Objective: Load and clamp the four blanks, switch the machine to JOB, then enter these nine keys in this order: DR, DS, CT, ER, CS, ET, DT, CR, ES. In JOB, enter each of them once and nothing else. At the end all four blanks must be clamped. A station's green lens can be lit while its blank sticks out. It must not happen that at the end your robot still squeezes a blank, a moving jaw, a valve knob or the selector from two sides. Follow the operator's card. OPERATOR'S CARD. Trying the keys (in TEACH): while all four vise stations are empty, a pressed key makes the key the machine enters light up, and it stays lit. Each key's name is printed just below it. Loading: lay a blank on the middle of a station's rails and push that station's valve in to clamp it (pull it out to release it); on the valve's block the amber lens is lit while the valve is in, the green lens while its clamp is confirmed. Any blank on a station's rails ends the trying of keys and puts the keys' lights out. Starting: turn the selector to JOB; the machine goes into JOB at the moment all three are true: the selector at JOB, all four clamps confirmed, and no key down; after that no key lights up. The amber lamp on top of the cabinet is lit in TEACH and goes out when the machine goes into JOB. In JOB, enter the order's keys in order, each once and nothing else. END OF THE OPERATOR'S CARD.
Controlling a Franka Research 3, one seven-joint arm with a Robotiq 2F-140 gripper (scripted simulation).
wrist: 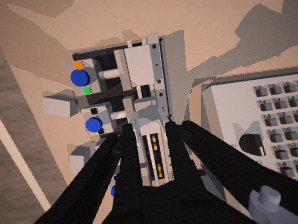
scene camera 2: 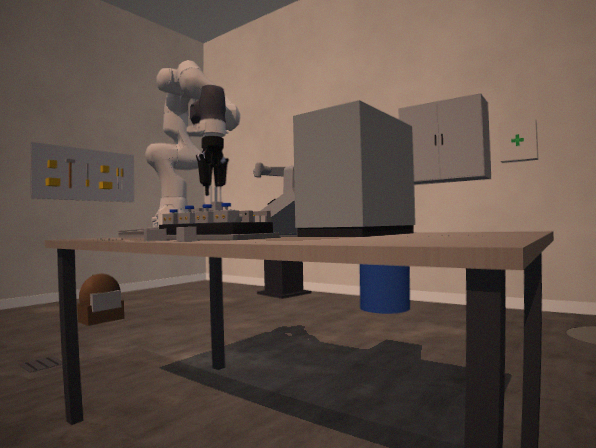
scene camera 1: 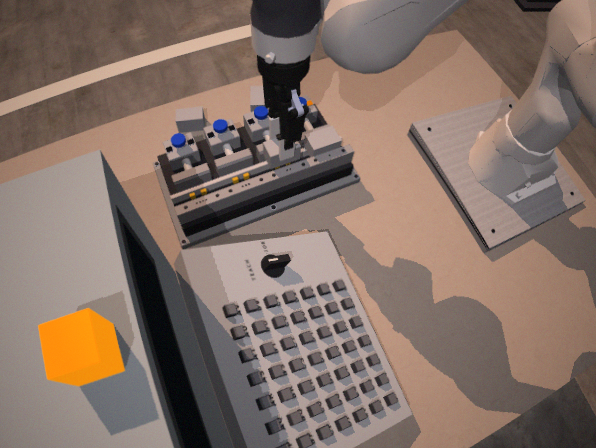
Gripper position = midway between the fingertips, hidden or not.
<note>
I see my gripper (scene camera 1: 281,148), a blank (scene camera 1: 326,139) and a blank (wrist: 146,108).
My gripper is seen too in the wrist view (wrist: 147,116) and in scene camera 2 (scene camera 2: 213,205).
</note>
